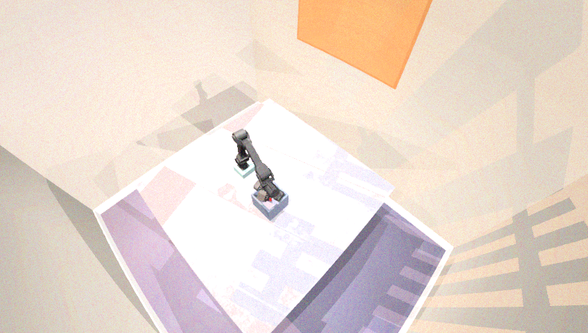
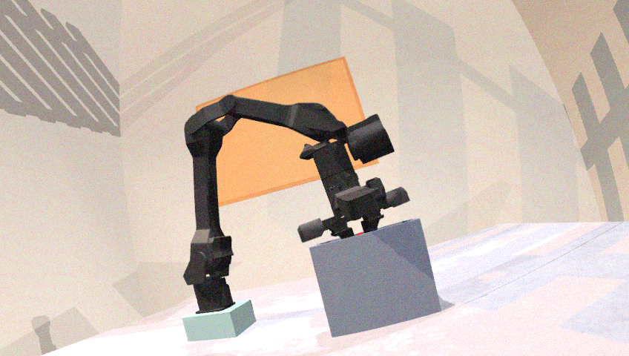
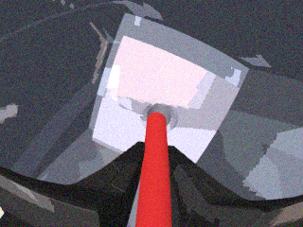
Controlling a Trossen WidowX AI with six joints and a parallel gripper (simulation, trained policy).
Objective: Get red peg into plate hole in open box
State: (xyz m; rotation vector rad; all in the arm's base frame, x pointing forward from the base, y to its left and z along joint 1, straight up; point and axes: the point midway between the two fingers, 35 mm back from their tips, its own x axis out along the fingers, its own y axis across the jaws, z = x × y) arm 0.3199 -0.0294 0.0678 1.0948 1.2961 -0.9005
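The red peg is 10 mm above my gripper tip. The rest, counted from my gripper tip: pale plate 10 mm to the right, 40 mm below.
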